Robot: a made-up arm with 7 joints. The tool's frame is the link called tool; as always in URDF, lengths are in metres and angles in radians. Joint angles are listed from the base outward. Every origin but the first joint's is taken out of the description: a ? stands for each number. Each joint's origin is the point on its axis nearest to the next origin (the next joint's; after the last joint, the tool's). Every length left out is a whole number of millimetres.
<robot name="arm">
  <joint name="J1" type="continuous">
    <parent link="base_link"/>
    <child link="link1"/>
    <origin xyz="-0.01 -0.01 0.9" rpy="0 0 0"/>
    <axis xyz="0 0 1"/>
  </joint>
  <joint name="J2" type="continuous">
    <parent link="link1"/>
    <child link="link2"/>
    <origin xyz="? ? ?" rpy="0 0 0"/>
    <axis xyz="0 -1 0"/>
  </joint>
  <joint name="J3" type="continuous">
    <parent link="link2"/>
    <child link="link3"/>
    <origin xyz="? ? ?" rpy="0 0 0"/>
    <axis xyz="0 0 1"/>
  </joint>
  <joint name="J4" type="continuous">
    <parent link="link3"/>
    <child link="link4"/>
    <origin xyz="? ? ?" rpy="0 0 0"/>
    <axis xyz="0 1 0"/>
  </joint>
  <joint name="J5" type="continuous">
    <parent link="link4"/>
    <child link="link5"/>
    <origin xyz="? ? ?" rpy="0 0 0"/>
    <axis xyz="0 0 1"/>
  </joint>
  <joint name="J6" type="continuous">
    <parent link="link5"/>
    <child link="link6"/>
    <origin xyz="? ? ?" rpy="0 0 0"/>
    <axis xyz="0 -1 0"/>
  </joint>
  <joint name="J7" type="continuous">
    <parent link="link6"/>
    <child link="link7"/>
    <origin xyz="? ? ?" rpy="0 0 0"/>
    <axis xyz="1 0 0"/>
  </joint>
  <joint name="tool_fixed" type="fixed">
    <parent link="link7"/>
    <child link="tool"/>
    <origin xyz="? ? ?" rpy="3.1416 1.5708 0"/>
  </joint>
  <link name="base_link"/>
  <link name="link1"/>
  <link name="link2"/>
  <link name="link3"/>
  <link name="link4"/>
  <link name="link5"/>
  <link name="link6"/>
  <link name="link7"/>
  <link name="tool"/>
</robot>
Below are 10 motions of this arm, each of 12 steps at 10 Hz.
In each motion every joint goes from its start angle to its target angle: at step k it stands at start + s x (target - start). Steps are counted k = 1, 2, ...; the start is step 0. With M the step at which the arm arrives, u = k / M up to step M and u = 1 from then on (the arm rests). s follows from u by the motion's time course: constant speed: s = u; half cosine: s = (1 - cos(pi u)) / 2; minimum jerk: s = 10 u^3 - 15 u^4 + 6 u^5.
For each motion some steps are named. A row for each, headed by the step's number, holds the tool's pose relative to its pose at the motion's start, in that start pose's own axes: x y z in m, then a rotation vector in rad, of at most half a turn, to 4 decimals.
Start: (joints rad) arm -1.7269 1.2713 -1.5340 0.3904 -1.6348 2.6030 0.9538
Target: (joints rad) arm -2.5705 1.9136 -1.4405 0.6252 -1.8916 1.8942 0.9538
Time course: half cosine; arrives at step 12
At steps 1, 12:
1: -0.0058 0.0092 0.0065 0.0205 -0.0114 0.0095
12: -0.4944 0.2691 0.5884 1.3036 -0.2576 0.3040

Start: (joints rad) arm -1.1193 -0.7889 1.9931 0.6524 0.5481 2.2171 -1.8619
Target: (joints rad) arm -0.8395 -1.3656 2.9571 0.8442 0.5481 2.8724 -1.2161
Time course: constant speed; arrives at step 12
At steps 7, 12:
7: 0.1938 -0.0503 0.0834 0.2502 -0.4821 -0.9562
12: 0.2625 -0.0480 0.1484 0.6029 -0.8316 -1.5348

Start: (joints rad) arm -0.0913 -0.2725 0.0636 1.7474 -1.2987 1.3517 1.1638
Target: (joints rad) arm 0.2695 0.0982 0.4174 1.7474 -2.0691 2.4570 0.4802
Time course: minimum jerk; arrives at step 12
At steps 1, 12:
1: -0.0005 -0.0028 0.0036 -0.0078 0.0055 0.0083
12: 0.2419 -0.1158 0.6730 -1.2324 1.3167 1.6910

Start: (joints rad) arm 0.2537 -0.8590 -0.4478 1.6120 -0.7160 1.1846 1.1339
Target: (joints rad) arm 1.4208 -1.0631 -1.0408 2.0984 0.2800 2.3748 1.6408
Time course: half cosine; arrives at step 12
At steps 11, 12:
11: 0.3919 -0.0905 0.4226 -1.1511 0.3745 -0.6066
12: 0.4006 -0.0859 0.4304 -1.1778 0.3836 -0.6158

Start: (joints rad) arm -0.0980 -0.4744 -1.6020 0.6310 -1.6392 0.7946 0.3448
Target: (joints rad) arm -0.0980 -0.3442 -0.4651 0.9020 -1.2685 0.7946 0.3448
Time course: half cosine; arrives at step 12
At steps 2, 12:
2: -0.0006 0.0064 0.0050 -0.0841 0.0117 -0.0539
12: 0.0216 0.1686 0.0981 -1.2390 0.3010 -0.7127

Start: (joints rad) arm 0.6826 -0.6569 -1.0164 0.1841 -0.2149 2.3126 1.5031
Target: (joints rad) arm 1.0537 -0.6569 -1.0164 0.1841 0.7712 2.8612 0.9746
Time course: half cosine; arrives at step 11
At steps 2, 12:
2: -0.0083 -0.0017 0.0094 -0.0553 0.0662 -0.0373
12: 0.0848 0.0258 0.1141 -0.2660 1.0737 -0.3978

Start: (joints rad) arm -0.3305 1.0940 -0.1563 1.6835 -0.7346 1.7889 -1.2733
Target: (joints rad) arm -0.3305 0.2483 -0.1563 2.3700 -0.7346 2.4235 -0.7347
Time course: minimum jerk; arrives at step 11
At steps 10, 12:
10: -0.2740 -0.6833 -0.1688 -0.9754 0.4232 -0.8507
12: -0.2753 -0.6870 -0.1673 -0.9828 0.4226 -0.8570

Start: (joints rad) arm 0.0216 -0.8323 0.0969 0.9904 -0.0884 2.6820 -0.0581
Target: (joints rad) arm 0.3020 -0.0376 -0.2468 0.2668 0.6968 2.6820 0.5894
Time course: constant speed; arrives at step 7
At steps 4, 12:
4: -0.3955 0.0107 -0.0095 0.1073 0.8908 -0.6090
12: -0.6460 0.0486 0.0974 -0.1341 1.5639 -1.1754

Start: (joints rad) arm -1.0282 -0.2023 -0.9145 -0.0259 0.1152 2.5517 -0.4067
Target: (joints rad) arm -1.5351 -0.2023 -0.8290 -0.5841 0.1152 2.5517 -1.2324
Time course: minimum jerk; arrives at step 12
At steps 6, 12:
6: -0.0958 0.0157 -0.0343 -0.0193 0.3058 0.5009
12: -0.1940 0.0035 -0.0399 0.0603 0.6382 0.9335

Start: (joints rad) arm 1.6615 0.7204 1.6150 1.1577 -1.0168 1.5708 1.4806
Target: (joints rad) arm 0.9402 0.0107 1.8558 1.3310 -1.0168 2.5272 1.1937
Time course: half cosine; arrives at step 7
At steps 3, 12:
3: -0.0415 0.3051 -0.0549 -0.0640 0.0085 -0.1054
12: -0.0906 0.7171 0.1466 -0.1316 0.3464 -0.1321

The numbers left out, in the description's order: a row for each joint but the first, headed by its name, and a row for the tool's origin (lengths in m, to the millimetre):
J2: -0.02 -0.09 0
J3: -0.02 0 0.55
J4: 0.02 0.08 0
J5: -0.01 0 0.42
J6: 0 -0.15 0
J7: 0.04 0 0.21
tool: 0 -0.03 0

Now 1 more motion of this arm.
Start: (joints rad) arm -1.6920 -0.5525 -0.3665 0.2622 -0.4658 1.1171 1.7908
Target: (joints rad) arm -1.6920 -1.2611 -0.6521 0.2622 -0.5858 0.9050 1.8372
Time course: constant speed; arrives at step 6
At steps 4, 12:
4: 0.3282 0.3973 -0.1963 0.4547 -0.0339 0.4141
12: 0.4668 0.6402 -0.2048 0.6404 -0.0590 0.6470

